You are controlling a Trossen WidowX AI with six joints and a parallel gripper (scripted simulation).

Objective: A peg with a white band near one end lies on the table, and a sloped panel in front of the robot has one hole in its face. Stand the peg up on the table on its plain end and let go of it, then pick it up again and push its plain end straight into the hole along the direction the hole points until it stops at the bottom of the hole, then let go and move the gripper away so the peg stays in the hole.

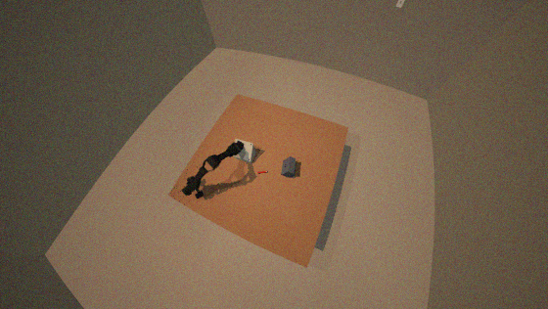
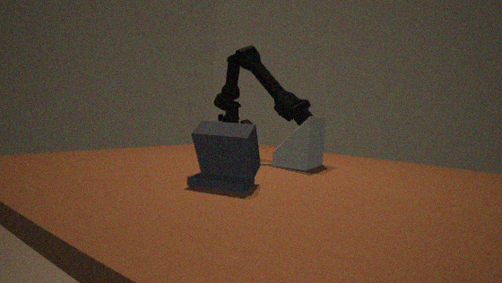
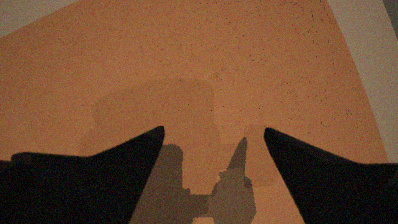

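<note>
Right now my gripper tip is 450 mm short of the red peg, 430 mm to the right of it and 10 mm above it. Also, from my gripper tip: sloped panel 620 mm ahead, 540 mm to the left, 60 mm above.
</note>
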